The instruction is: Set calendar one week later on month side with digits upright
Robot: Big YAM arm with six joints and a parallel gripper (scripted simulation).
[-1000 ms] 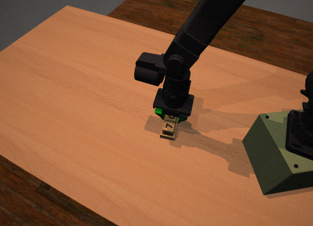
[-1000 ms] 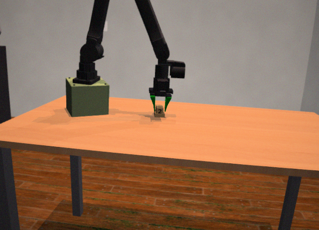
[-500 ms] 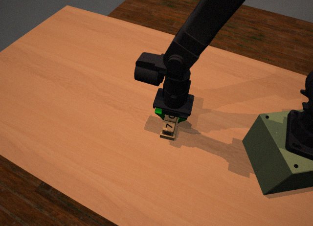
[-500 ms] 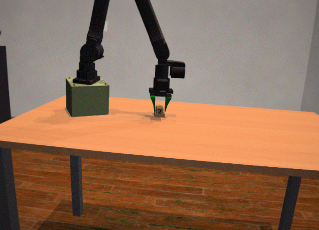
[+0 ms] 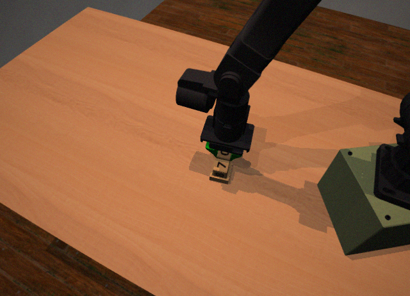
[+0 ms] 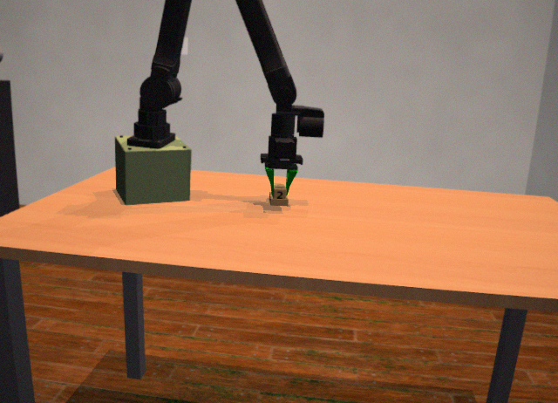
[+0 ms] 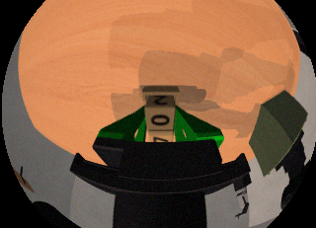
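Now: hand 2 cm to the right of the tray and 2 cm above it.
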